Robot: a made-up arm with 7 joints. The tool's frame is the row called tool.
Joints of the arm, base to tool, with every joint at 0 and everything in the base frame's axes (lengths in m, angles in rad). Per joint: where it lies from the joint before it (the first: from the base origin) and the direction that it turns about. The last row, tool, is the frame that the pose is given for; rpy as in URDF.
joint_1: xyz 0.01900 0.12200 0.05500 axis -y
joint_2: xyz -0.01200 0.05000 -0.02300 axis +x
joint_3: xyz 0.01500 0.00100 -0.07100 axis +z
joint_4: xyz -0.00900 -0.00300 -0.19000 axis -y
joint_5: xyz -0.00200 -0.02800 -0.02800 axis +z
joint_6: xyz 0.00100 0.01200 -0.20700 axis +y
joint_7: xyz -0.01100 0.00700 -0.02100 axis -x
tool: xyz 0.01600 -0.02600 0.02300 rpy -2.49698 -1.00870 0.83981
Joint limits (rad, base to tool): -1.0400..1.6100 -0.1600..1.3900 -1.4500..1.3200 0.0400..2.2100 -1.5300..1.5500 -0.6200..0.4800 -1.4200..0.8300
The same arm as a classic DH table. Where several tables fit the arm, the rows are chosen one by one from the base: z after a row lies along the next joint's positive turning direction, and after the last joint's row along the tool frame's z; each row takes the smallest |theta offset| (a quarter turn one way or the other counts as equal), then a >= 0, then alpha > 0; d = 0 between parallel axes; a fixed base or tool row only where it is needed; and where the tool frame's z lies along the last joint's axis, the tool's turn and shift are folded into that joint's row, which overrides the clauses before.
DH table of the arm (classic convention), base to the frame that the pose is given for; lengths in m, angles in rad. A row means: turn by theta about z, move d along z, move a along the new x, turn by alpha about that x. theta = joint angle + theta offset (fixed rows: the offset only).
base (fixed): theta offset 0.0000; d 0.0550; a 0.0190; alpha 1.5708
joint_1: theta offset -1.5708; d -0.1720; a 0.0230; alpha -1.5708
joint_2: theta offset 1.5708; d 0.0030; a 0.0010; alpha -1.5708
joint_3: theta offset 1.5708; d -0.2610; a 0.0090; alpha -1.5708
joint_4: theta offset 0.0000; d 0.0310; a 0.0020; alpha 1.5708
joint_5: theta offset 0.0000; d -0.2350; a -0.0010; alpha 1.5708
joint_6: theta offset -1.5708; d 0.0190; a 0.0210; alpha -1.5708
joint_7: theta offset 0.4401; d -0.0051; a -0.0097; alpha 1.5750
tool (fixed): theta offset -2.7778; d -0.0333; a 0.0000; alpha 0.0000
Joint limits (rad, base to tool): -1.0400..1.6100 -0.1600..1.3900 -1.4500..1.3200 0.0400..2.2100 -1.5300..1.5500 -0.6200..0.4800 -1.4200..0.8300

